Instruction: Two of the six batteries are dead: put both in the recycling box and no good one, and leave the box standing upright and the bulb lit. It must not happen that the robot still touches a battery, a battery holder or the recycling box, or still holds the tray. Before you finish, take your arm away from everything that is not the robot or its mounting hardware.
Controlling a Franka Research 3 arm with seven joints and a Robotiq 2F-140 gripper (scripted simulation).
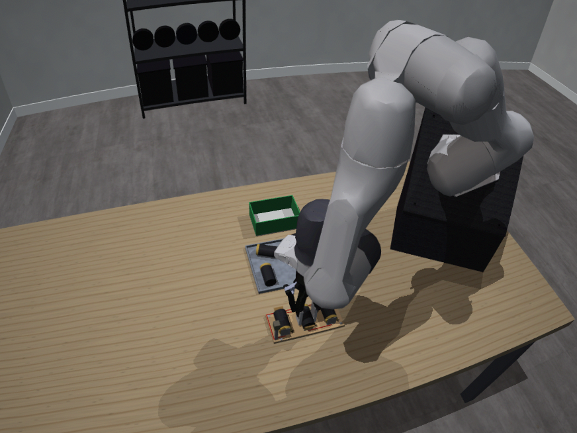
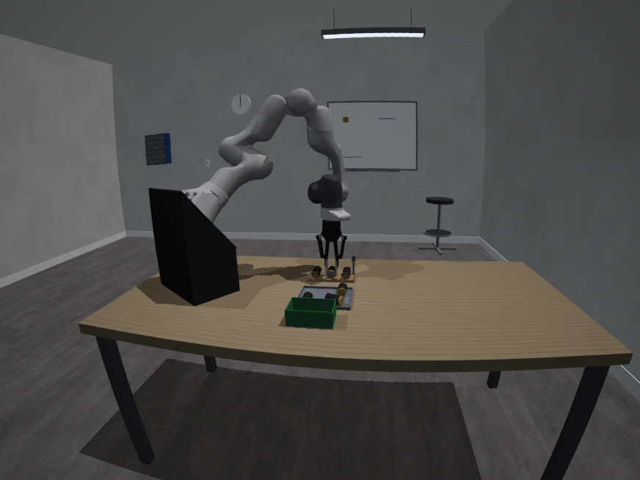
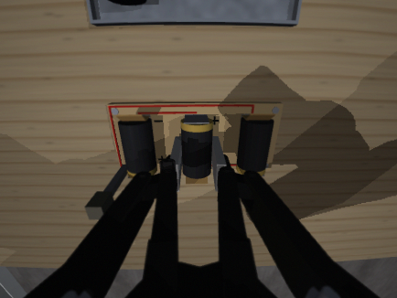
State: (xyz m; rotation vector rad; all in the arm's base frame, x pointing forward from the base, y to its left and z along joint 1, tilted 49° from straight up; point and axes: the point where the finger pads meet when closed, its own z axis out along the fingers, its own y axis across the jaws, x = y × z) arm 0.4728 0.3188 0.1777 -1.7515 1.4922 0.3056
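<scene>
The wooden holder board is 4 cm below my hand. Round my hand: grey tray: 6 cm ahead, 21 cm to the right, 5 cm below; then bulb: 8 cm ahead, 6 cm to the left, 3 cm above; then thin post: 8 cm ahead, 6 cm to the left, 1 cm below.
</scene>
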